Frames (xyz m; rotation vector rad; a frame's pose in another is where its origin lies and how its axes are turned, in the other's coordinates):
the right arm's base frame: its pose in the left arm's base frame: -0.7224 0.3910 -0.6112 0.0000 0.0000 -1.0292
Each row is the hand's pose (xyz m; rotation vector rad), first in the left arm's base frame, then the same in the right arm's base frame.
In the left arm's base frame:
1: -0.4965 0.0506 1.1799 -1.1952 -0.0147 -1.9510
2: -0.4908 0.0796 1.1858 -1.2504 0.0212 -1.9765
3: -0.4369 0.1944 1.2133 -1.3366 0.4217 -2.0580
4: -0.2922 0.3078 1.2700 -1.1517 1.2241 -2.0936
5: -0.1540 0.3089 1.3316 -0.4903 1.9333 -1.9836
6: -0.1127 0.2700 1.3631 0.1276 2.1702 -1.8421
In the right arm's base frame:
1: 0.4081 0.0181 1.7911 -0.9009 -0.5241 -1.0344
2: 0.3862 0.0379 1.7970 -0.9549 -0.5188 -1.0706
3: 0.3156 0.1433 1.8245 -1.1785 -0.2499 -1.1840
4: 0.2931 0.3257 1.8812 -1.3662 0.4245 -1.2898
5: 0.3634 0.4447 1.9428 -1.1769 1.2309 -1.2783
6: 0.4180 0.4601 1.9743 -0.8248 1.6822 -1.2041

